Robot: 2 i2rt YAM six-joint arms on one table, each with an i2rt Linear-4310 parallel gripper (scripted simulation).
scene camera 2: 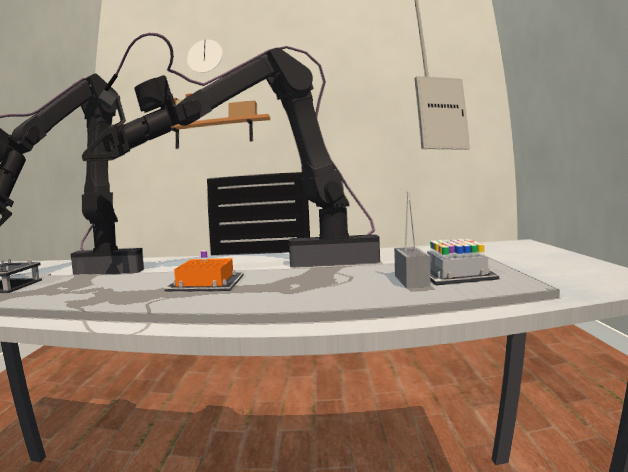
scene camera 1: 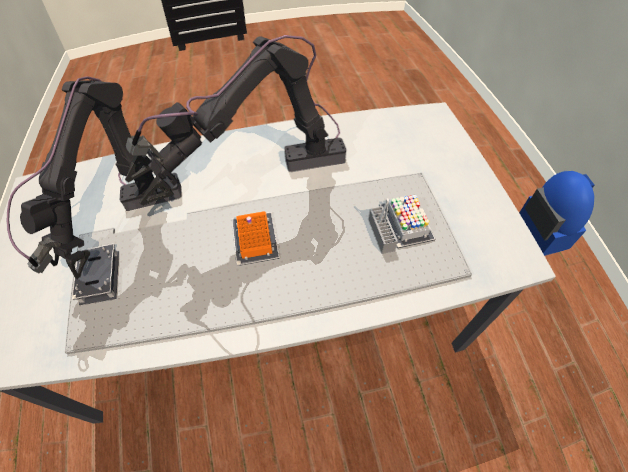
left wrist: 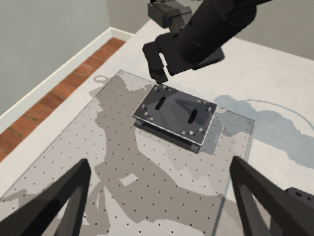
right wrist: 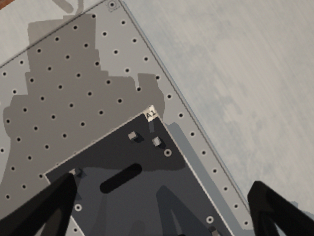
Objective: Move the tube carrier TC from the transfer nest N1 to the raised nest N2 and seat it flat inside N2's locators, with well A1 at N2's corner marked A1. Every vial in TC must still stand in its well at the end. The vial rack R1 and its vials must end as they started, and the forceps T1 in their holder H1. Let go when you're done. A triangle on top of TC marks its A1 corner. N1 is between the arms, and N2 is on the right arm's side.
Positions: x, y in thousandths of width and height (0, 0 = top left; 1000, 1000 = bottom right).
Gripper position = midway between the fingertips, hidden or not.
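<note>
Scene camera 1 gives me my left gripper (scene camera 1: 213, 408) and my right gripper (scene camera 1: 106, 575), plus a raised nest N2 (scene camera 1: 162, 571), an orange tube carrier TC (scene camera 1: 420, 524) and a grey holder H1 (scene camera 1: 615, 507). In scene camera 2 you'd find the orange tube carrier TC (scene camera 2: 324, 582), the grey holder H1 (scene camera 2: 658, 577) and my left gripper (scene camera 2: 131, 334). The left wrist view shows my left gripper (left wrist: 511, 693), but in the left wrist view the orange tube carrier TC is out of frame. In the right wrist view the orange tube carrier TC is out of frame too.
</note>
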